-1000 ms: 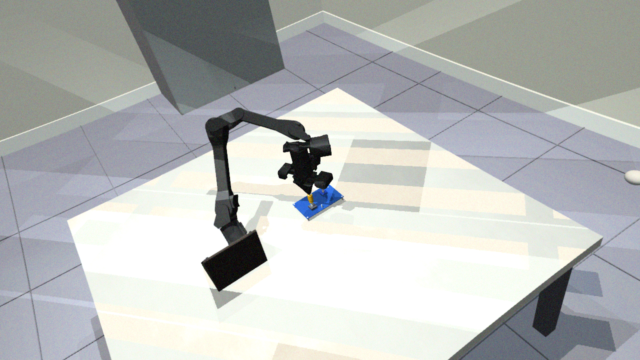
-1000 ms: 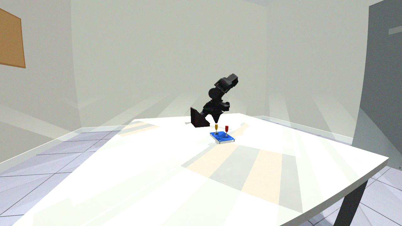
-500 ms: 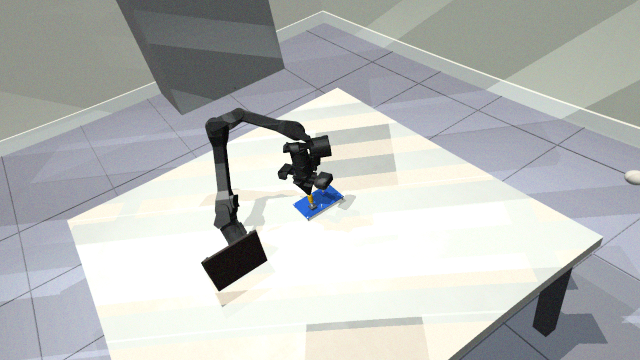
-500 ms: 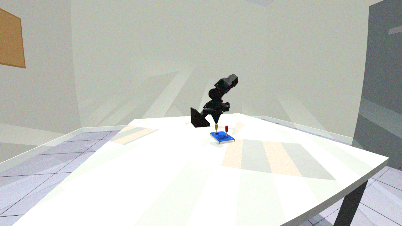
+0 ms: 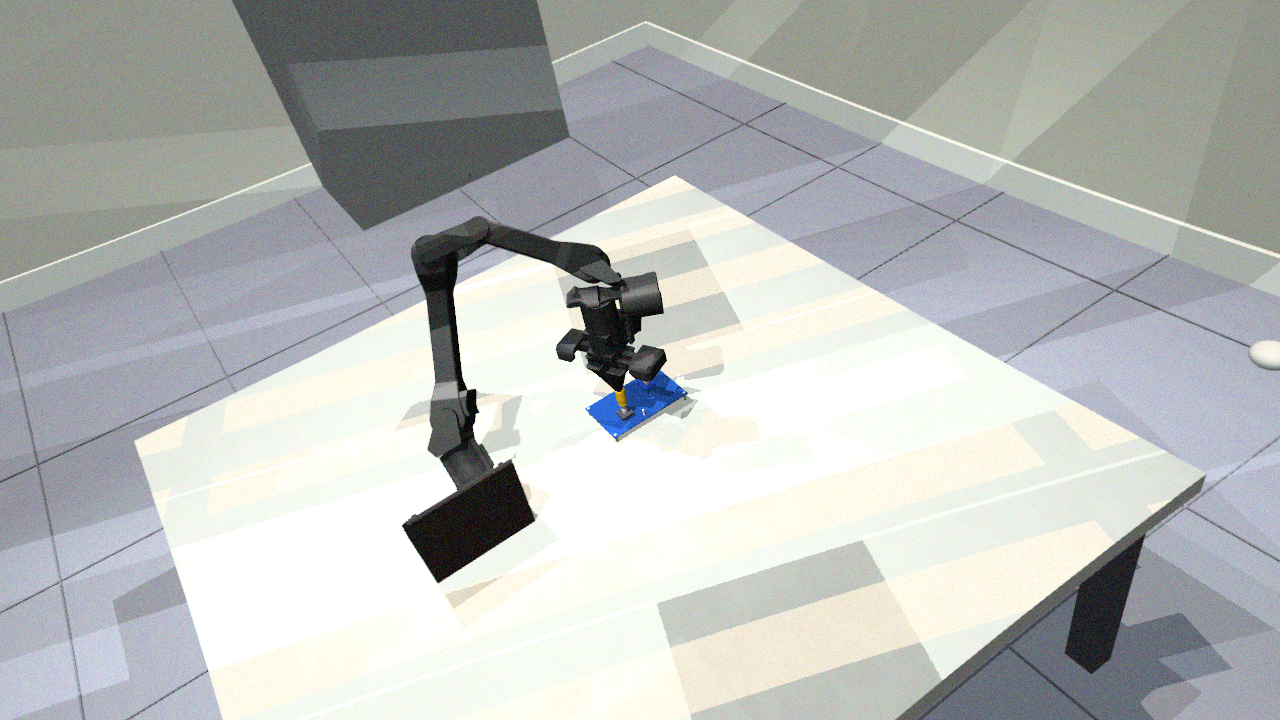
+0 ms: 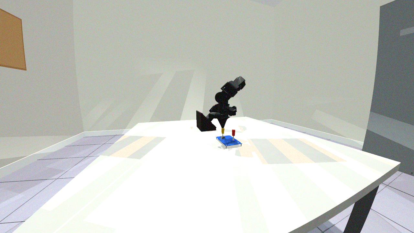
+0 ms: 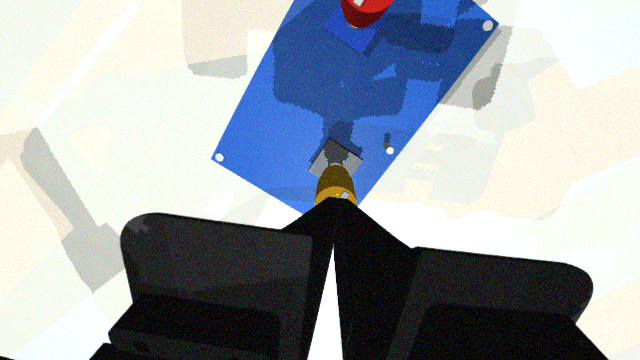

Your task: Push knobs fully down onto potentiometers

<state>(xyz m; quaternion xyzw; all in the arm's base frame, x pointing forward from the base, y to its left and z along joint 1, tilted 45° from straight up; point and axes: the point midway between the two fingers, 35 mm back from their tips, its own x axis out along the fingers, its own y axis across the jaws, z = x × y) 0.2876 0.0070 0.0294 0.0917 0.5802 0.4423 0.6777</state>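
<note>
The red knob is 7 cm ahead of my gripper tip, 4 cm to the left of it and 1 cm below it. From my gripper tip the other things lie so: yellow knob (1 cm below).
</note>
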